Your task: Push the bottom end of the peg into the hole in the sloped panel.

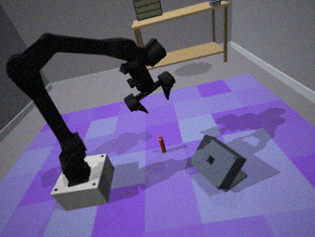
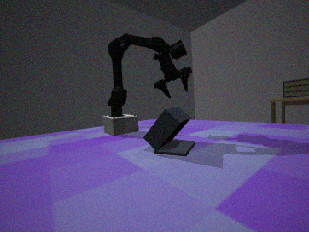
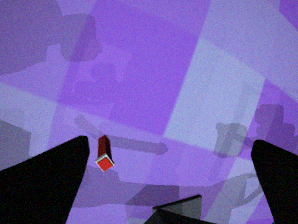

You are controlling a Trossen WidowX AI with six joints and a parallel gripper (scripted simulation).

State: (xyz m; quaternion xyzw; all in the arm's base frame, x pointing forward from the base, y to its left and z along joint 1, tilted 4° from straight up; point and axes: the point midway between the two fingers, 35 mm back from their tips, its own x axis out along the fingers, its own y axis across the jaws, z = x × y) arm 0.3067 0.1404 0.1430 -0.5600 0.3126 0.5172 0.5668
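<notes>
The red peg lies 3 cm behind my gripper tip, 6 cm to the right of it and 12 cm below it. Also, from my gripper tip: sloped grey panel 12 cm ahead, 23 cm to the right, 12 cm below; grey foot plate 14 cm ahead, 23 cm to the right, 18 cm below.
</notes>
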